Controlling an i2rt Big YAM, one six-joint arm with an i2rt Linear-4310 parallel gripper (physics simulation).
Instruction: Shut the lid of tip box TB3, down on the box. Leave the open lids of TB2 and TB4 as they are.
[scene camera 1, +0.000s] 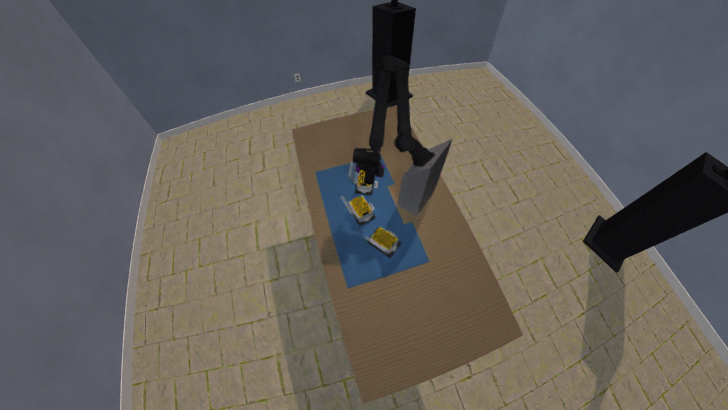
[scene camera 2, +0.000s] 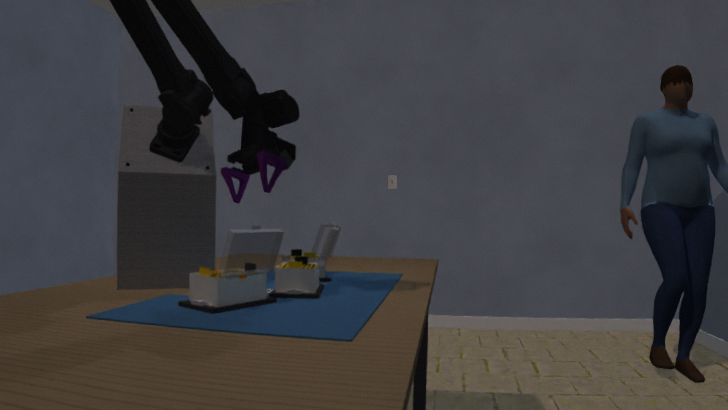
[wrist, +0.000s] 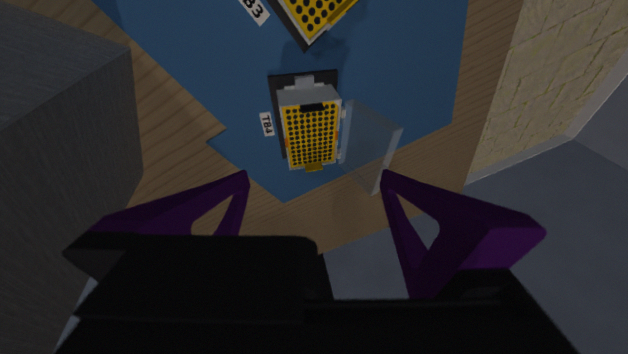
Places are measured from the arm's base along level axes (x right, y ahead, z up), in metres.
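Where they show: gripper, between the fingertips: (scene camera 2: 251, 197) (wrist: 314, 177); arm's base, origin of its link: (scene camera 1: 424, 160) (scene camera 2: 175, 140).
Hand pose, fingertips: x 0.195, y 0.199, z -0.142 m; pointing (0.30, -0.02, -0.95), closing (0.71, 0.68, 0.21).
Things, the pixels of their top centre, and the offset from my fingertips. "*": a spot on its surface instead. Level surfaces: height alone.
- TB3, centre of its top: (scene camera 2: 298, 258) (scene camera 1: 360, 204) dx -0.065, dy +0.103, dz -0.133 m
- TB4, centre of its top: (wrist: 305, 142) (scene camera 2: 224, 269) (scene camera 1: 367, 177) dx +0.066, dy -0.046, dz -0.141 m
- TB2, centre of its top: (scene camera 2: 302, 250) (scene camera 1: 384, 237) dx -0.294, dy +0.126, dz -0.133 m
- upright lid, a spot on its surface: (scene camera 2: 327, 240) * dx +0.006, dy +0.159, dz -0.087 m
- blue mat, height of its surface: dz -0.207 m
- wooden table, height of its surface: dz -0.210 m
TB3 (scene camera 1: 360, 206) (scene camera 2: 297, 281) (wrist: 312, 27) is the middle tip box, cut off by the top edge of the wrist view. Its clear lid (scene camera 1: 345, 204) stands open on its left in scene camera 1. TB4 (scene camera 1: 363, 188) (scene camera 2: 229, 289) (wrist: 311, 135) has its lid (scene camera 2: 254, 249) (wrist: 370, 145) open. TB2 (scene camera 1: 384, 240) is the lowest box in scene camera 1, its lid's edge at its left. In scene camera 2 an upright lid (scene camera 2: 327, 240) shows behind; its owner is unclear. My gripper (scene camera 1: 370, 169) (scene camera 2: 252, 196) (wrist: 314, 177) is open and empty, high above TB4's end of the mat.
The boxes stand on a blue mat (scene camera 1: 338, 249) (scene camera 2: 305, 323) (wrist: 200, 75) on the wooden table (scene camera 1: 422, 315) (scene camera 2: 178, 361). A tall grey block (scene camera 1: 420, 183) (scene camera 2: 165, 229) (wrist: 65, 150) stands beside the mat. A person (scene camera 2: 677, 157) stands beyond the table's edge.
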